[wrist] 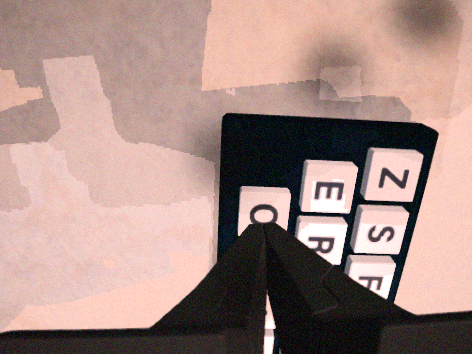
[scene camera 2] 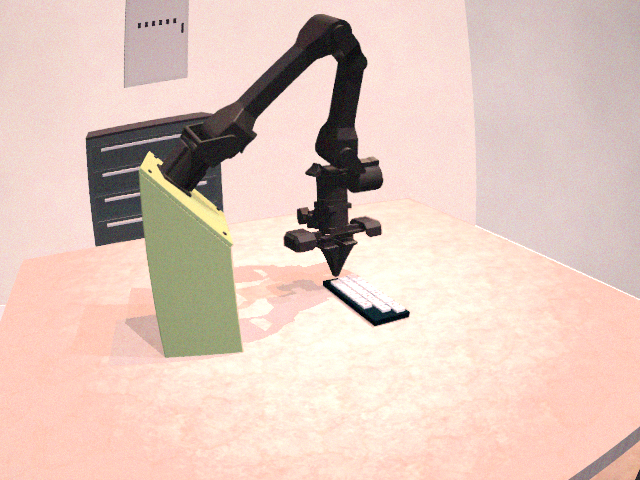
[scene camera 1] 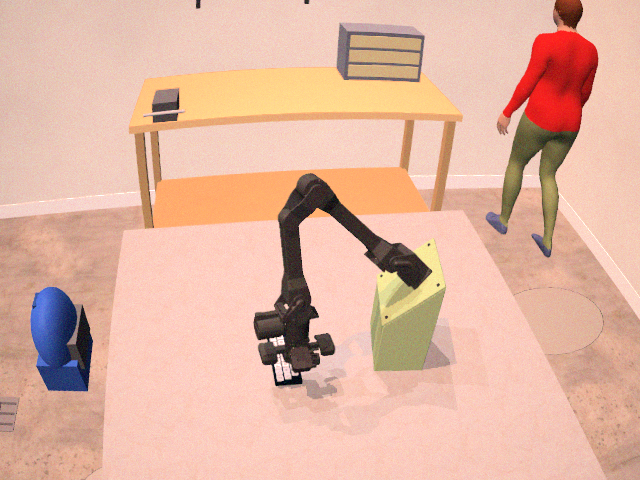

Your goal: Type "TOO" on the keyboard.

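Seen in the pictures: gripper, between the fingertips: [wrist: 262,237] [scene camera 2: 335,276]; arm's base, origin of its link: [scene camera 2: 172,180] [scene camera 1: 418,275].
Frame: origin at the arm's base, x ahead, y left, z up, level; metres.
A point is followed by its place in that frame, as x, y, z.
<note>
A dark keyboard [scene camera 1: 287,383] @[0.350, -0.023, -0.261] [scene camera 2: 367,302] @[0.282, -0.161, -0.253] [wrist: 265,145] @[0.324, -0.022, -0.258] with white keys lies flat on the table. My gripper [scene camera 2: 336,274] @[0.316, -0.045, -0.241] [wrist: 262,236] @[0.316, -0.045, -0.241] is shut and empty, pointing down at the keyboard's far end in the scene camera 2 view. In the wrist view its tips overlap the lower part of the O key [wrist: 264,200] @[0.319, -0.039, -0.253]. Whether they touch it is unclear. The E key [wrist: 329,186] @[0.340, -0.040, -0.253], R key [wrist: 321,237] @[0.334, -0.058, -0.253], Z key [wrist: 392,175] @[0.361, -0.042, -0.253], S key [wrist: 381,230] @[0.355, -0.062, -0.253] and part of the F key [wrist: 371,275] @[0.349, -0.080, -0.253] show to the right. The T key does not show in the wrist view; the fingers hide keys below O.
The arm's base is mounted on a green slanted pedestal [scene camera 1: 405,330] @[0.068, 0.067, -0.105] [scene camera 2: 193,289] @[-0.032, -0.097, -0.153] on the table [scene camera 1: 206,413] @[0.588, -0.021, -0.270] [scene camera 2: 361,403] @[0.047, -0.371, -0.271]. Behind stand a wooden workbench [scene camera 1: 258,95], a drawer cabinet [scene camera 2: 113,188] and a person in red [scene camera 1: 563,77]. A blue object [scene camera 1: 54,330] stands left of the table.
</note>
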